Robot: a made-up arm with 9 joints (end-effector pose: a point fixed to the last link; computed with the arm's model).
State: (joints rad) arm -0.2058 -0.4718 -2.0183 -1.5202 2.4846 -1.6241 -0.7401 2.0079 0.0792
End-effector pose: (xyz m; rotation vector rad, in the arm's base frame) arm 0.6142 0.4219 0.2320 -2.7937 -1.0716 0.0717
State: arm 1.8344 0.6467 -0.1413 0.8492 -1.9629 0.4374 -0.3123 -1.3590 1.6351
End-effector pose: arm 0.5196 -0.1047 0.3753 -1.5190 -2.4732 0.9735
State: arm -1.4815 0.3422 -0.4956 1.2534 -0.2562 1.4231 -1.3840 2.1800 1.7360
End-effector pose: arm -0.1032 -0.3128 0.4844 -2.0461 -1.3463 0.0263
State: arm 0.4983 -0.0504 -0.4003 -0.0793 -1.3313 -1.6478 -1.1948 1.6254 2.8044
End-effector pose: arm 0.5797 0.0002 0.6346 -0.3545 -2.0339 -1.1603
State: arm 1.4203 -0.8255 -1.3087 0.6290 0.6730 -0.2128 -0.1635 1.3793 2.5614
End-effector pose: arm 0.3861 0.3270 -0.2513 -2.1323 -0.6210 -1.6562
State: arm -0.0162 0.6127 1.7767 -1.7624 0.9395 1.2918 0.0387 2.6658 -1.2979
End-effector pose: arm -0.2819 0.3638 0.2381 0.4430 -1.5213 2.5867
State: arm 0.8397 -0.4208 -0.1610 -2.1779 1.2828 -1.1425 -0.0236 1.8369 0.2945
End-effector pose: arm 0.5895 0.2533 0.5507 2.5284 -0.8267 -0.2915
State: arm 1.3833 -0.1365 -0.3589 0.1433 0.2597 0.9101 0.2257 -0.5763 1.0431
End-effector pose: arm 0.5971 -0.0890 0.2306 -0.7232 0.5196 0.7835
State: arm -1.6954 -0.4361 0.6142 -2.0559 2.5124 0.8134 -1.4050 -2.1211 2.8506
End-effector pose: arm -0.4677 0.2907 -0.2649 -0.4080 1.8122 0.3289
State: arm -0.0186 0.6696 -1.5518 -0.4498 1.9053 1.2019 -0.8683 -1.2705 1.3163
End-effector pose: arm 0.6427 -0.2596 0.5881 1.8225 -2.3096 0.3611
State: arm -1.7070 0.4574 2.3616 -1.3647 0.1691 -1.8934 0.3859 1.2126 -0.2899
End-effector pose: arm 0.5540 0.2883 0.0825 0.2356 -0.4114 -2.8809
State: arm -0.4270 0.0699 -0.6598 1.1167 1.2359 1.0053 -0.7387 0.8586 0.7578
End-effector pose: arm 0.2759 -0.2115 0.7528 0.4549 -0.1354 1.1794
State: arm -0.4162 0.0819 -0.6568 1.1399 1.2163 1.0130 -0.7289 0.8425 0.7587
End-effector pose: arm 0.2806 -0.2158 0.7474 0.4463 -0.1565 1.1826
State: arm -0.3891 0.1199 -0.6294 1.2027 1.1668 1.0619 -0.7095 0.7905 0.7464
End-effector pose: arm 0.2774 -0.2301 0.7355 0.4113 -0.2523 1.1573
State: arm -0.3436 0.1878 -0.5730 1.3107 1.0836 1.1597 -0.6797 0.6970 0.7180
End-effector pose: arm 0.2621 -0.2528 0.7169 0.3497 -0.4394 1.0891
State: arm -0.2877 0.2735 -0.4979 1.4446 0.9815 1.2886 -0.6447 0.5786 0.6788
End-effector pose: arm 0.2352 -0.2747 0.6956 0.2791 -0.6857 0.9812
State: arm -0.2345 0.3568 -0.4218 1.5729 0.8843 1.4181 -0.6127 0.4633 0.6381
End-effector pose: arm 0.2039 -0.2878 0.6762 0.2193 -0.9304 0.8598
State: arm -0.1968 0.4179 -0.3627 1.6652 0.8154 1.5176 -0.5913 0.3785 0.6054
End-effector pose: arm 0.1778 -0.2916 0.6627 0.1815 -1.1133 0.7617
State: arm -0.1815 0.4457 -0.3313 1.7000 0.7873 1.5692 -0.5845 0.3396 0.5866
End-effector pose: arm 0.1609 -0.2910 0.6574 0.1613 -1.2009 0.7058
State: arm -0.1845 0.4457 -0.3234 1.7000 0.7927 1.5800 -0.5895 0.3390 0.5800
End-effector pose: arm 0.1546 -0.2899 0.6585 0.1598 -1.2117 0.6970
